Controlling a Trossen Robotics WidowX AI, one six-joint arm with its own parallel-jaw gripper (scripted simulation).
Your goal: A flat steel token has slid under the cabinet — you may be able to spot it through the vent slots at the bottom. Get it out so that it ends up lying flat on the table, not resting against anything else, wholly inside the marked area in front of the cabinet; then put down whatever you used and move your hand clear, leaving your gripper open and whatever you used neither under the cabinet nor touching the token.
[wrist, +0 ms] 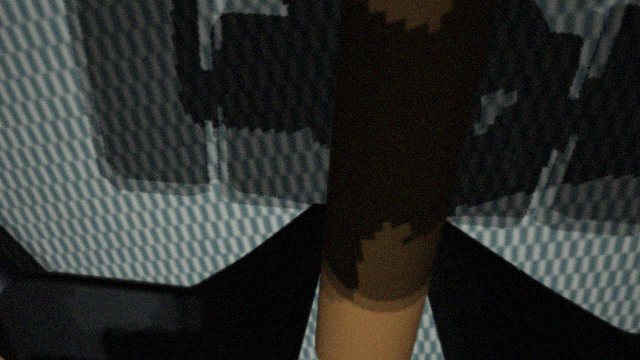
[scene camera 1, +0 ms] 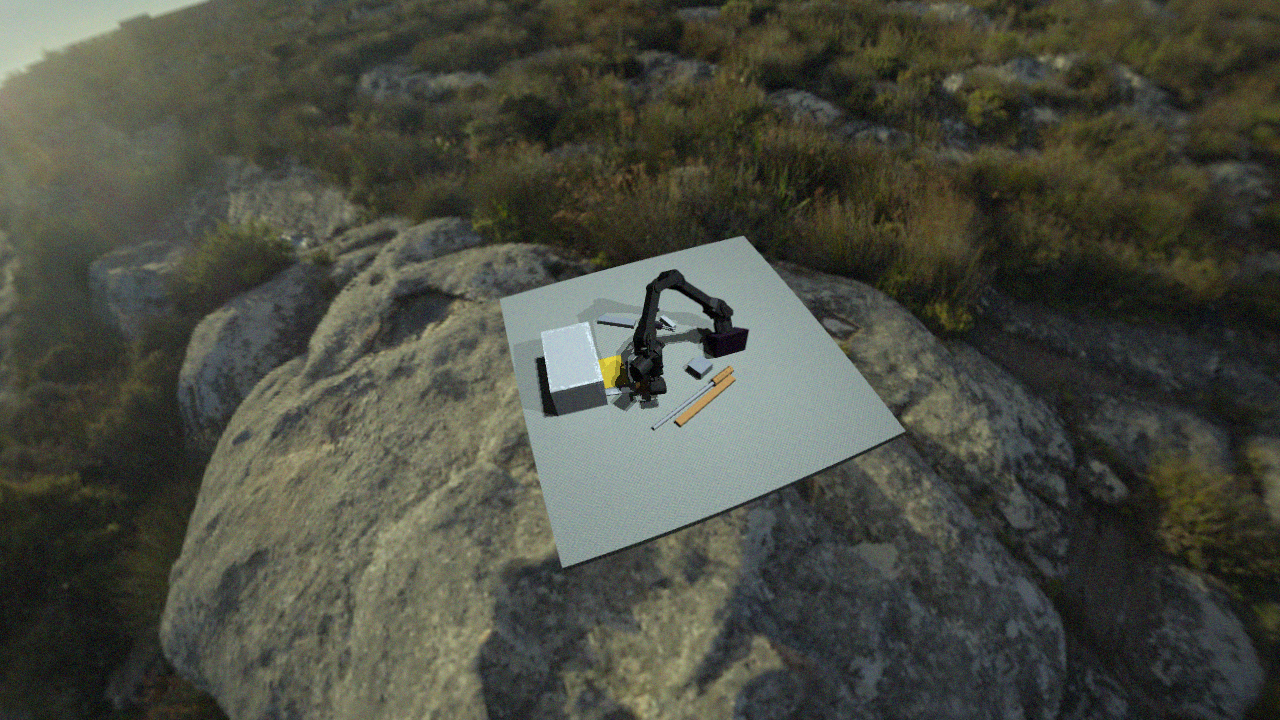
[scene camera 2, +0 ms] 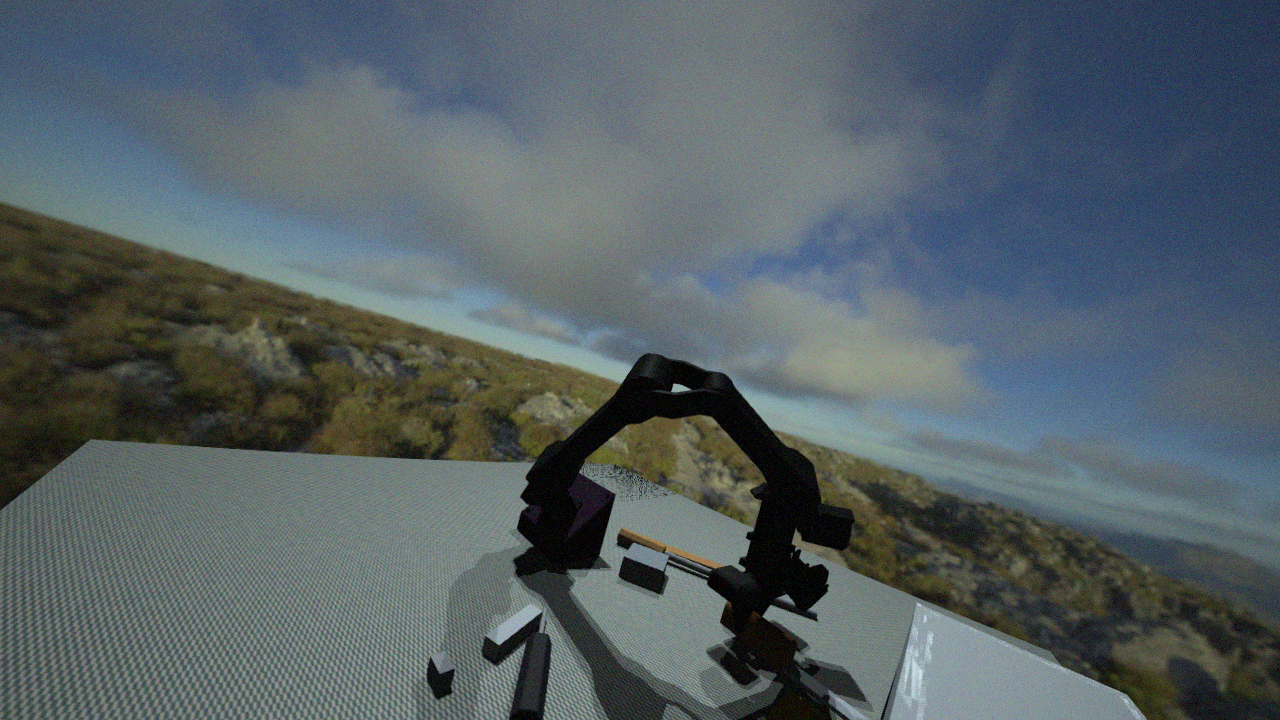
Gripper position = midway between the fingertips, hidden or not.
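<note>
White cabinet [scene camera 1: 575, 380], visible. My gripper [scene camera 2: 744, 628] [wrist: 373, 222], visible too.
</note>
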